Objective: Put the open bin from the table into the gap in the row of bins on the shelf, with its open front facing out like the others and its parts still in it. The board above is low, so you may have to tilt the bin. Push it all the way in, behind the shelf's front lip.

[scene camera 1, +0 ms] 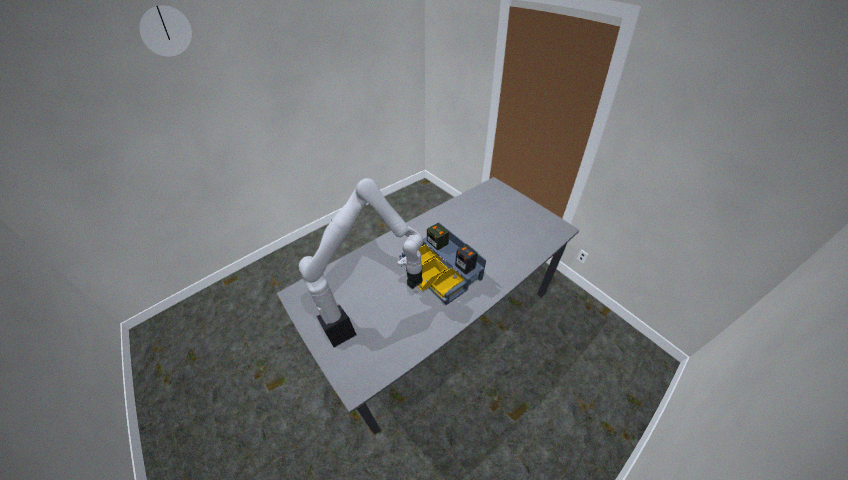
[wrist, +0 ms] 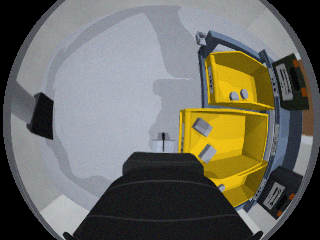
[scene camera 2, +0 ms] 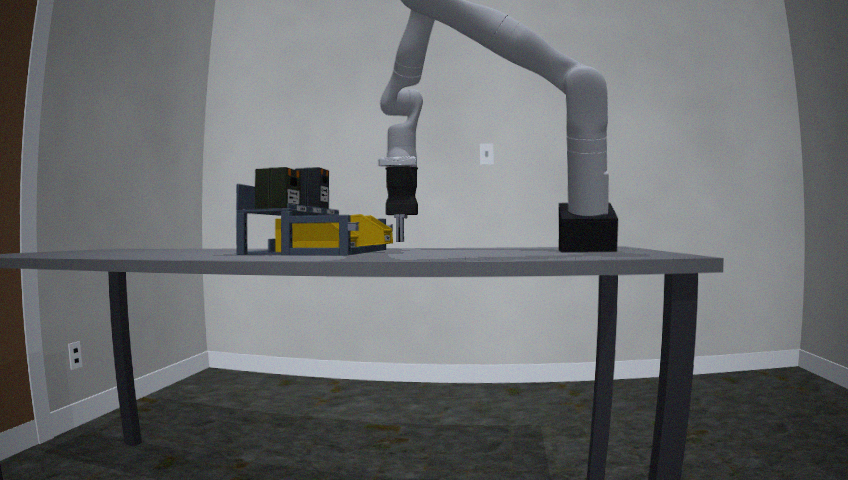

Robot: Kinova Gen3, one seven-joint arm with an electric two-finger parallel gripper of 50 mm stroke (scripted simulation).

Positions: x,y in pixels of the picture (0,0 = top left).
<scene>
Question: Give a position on a shelf upper board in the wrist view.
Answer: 285,115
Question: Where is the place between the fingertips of my gripper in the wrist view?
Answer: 163,139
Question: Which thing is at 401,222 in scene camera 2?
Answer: My gripper.
</scene>
